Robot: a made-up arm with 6 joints.
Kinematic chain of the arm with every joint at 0, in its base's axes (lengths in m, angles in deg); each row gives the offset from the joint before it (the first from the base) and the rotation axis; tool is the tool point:
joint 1: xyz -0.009 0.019 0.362 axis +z
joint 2: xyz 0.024 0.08 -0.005 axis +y
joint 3: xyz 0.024 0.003 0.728 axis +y
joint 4: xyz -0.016 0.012 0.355 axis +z
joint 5: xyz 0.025 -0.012 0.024 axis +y
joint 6: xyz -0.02 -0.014 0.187 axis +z
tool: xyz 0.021 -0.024 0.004
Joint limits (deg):
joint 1: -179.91..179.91
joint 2: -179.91..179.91
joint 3: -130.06..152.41
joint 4: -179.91..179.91
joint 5: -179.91..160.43
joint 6: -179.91..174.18
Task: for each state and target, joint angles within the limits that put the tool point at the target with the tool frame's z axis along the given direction. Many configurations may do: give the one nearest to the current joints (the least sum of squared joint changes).
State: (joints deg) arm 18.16 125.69 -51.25 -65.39 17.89 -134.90
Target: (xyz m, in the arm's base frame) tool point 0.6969 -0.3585 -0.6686 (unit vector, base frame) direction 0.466 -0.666 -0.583
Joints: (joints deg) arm -32.86 150.45 -14.25 -114.54 19.69 -142.10
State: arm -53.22 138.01 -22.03 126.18 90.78 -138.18
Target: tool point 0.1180 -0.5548 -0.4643 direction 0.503 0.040 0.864
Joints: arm -102.83 157.47 -14.34 129.56 141.37 -138.44
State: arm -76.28 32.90 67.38 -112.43 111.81 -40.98
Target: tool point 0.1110 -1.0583 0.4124 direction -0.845 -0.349 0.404
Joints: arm -79.53 70.39 67.67 -114.68 100.01 -43.18
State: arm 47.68 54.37 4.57 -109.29 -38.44 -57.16
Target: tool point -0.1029 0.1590 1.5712 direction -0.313 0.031 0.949
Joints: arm 49.44 15.91 -31.42 -107.30 -15.68 -54.20
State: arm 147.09 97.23 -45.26 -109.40 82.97 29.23
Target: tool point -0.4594 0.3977 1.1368 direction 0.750 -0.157 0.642
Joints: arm 136.35 65.32 -53.68 -152.22 60.16 27.96
